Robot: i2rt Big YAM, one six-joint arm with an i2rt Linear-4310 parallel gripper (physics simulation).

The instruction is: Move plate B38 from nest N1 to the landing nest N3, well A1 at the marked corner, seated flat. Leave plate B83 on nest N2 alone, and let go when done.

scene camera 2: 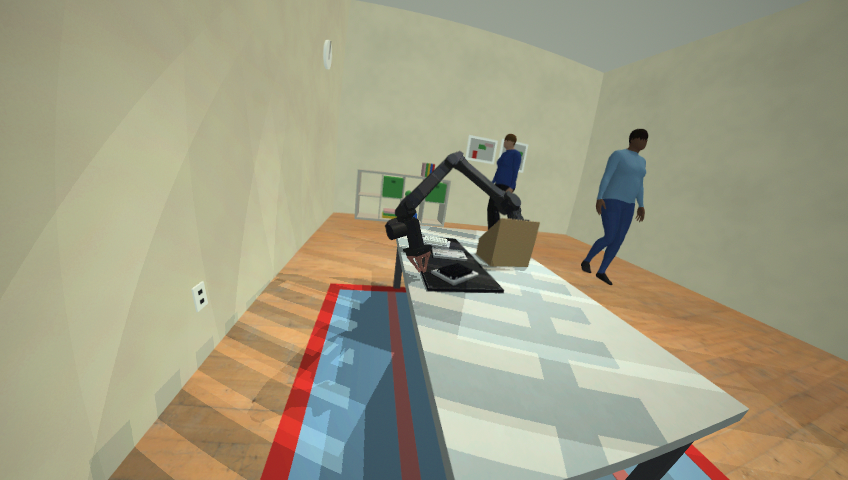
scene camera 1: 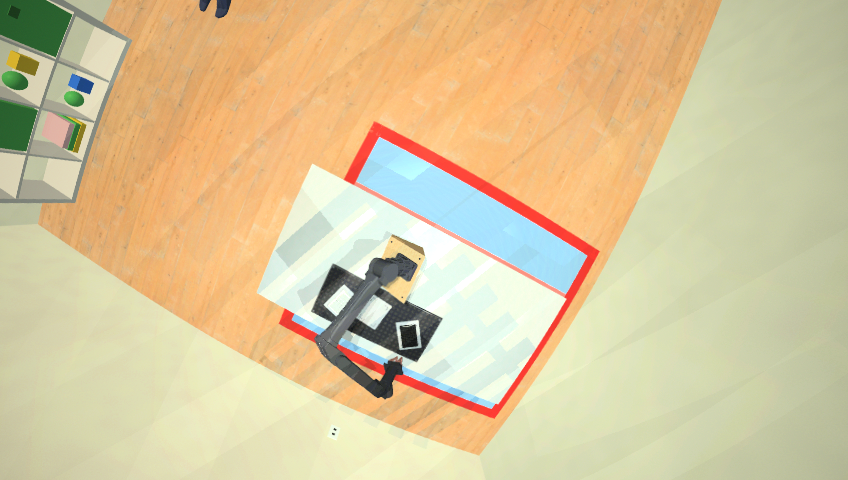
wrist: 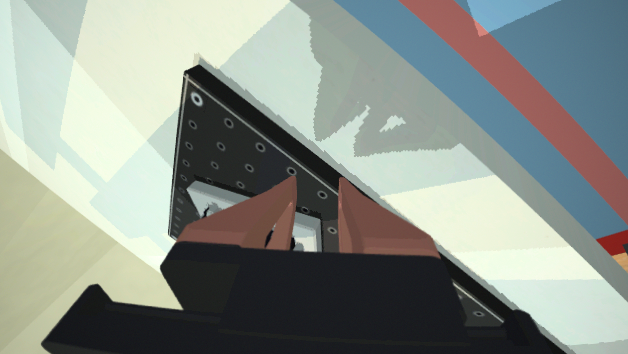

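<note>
A black perforated board [scene camera 1: 432, 325] [scene camera 2: 474, 285] [wrist: 219, 132] lies on the table and carries three nests. At its end nearest my gripper, a white-framed nest holds a dark plate [scene camera 1: 409, 334] [scene camera 2: 454, 272]. Two whitish plates or nests [scene camera 1: 374, 311] [scene camera 1: 338, 299] lie further along, partly under the arm. I cannot read any labels. My gripper [scene camera 1: 395, 361] [scene camera 2: 418, 265] [wrist: 317, 186] hovers at the board's edge by the table's front side, just beside the white-framed nest. Its fingers stand close together with a narrow gap, and I see nothing between them.
A cardboard box [scene camera 1: 398, 246] [scene camera 2: 507, 243] stands behind the board, at the arm's base. Two people [scene camera 2: 620, 203] [scene camera 2: 505, 175] are beyond the table's far end. A shelf unit [scene camera 1: 125, 41] [scene camera 2: 367, 172] stands by the far wall. A red-edged blue mat [scene camera 1: 474, 209] lies under the table.
</note>
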